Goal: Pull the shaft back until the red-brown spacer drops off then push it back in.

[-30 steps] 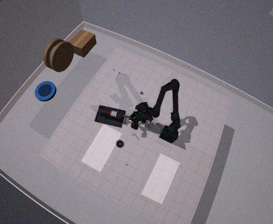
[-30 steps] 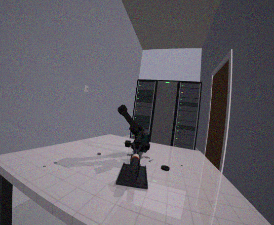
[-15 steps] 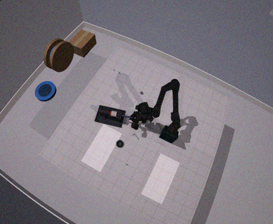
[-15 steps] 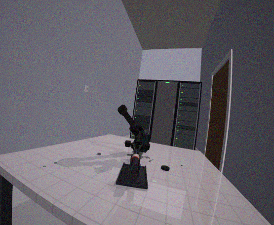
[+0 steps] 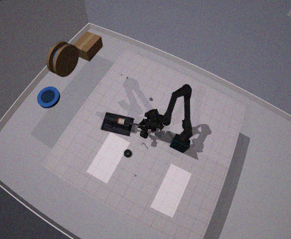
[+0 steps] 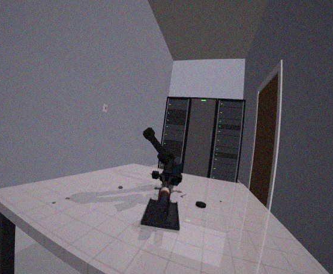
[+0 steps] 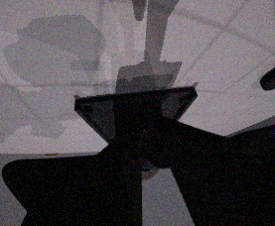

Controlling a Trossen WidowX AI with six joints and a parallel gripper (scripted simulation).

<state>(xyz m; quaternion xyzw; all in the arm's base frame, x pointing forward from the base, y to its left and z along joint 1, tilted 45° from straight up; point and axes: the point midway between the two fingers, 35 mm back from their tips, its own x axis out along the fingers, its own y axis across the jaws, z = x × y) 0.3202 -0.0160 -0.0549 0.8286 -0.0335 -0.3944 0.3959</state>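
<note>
Right now the grey shaft is 60 mm ahead of my gripper tip, 20 mm to the left of it and 20 mm above it. Round my gripper tip: dark fixture plate: 170 mm ahead, 40 mm to the left, 10 mm below; red-brown spacer: 150 mm ahead, 40 mm to the left, 20 mm above; bent key: 100 mm behind, 90 mm to the left, 50 mm below.
</note>
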